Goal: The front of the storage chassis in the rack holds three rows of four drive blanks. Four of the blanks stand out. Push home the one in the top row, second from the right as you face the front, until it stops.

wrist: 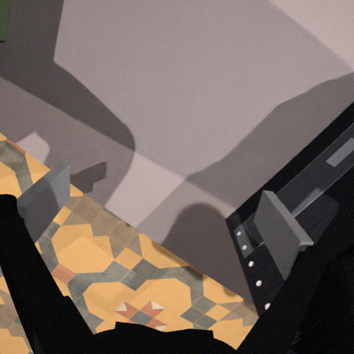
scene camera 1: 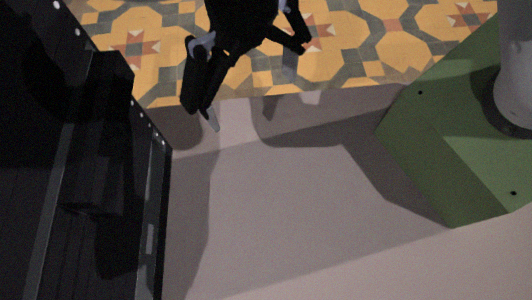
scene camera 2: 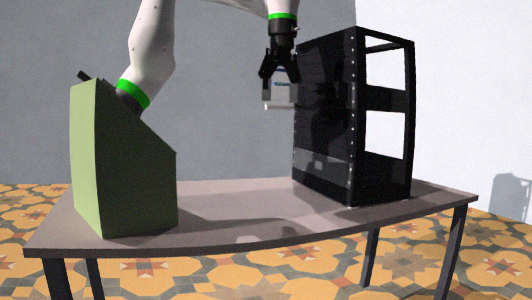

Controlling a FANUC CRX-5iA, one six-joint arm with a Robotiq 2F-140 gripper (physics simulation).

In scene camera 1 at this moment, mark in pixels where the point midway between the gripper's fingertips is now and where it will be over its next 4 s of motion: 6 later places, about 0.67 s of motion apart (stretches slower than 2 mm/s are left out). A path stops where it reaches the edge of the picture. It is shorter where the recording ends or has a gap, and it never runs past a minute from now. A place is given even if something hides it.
The gripper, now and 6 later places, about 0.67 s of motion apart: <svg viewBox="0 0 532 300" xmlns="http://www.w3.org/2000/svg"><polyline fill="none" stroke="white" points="252,100 202,83 120,58 19,28 203,92 201,93 201,92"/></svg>
